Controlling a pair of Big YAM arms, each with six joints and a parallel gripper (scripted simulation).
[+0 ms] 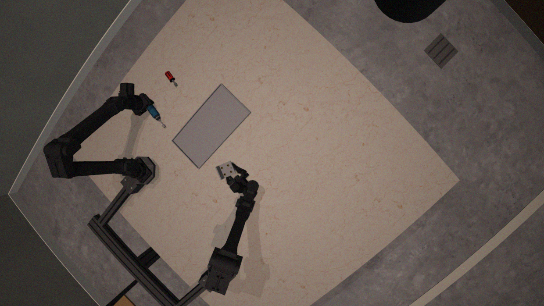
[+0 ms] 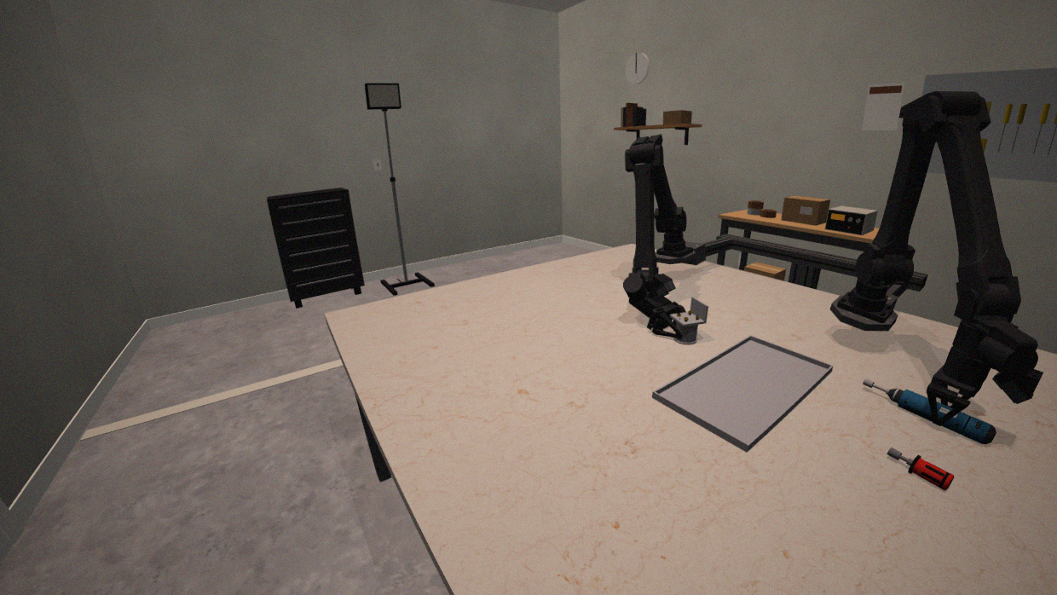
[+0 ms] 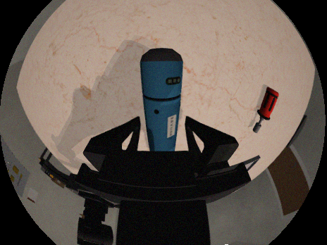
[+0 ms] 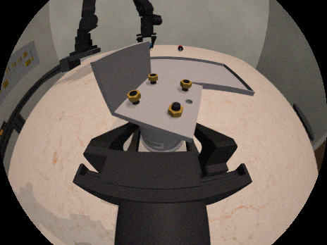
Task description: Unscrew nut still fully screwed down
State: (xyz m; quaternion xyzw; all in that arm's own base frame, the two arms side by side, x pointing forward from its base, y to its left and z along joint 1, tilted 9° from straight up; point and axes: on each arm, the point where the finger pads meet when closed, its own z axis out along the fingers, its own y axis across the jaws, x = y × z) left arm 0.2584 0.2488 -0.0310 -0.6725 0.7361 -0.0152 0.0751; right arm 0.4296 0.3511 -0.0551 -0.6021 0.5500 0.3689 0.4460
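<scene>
Right now my right hand is 1 cm below the joint module. Also, from my right hand: flat grey tray: 24 cm to the left, 5 cm ahead, 2 cm below; then red-handled screwdriver: 58 cm to the left, 5 cm ahead, 1 cm below; then grey bracket: 5 cm above.
</scene>
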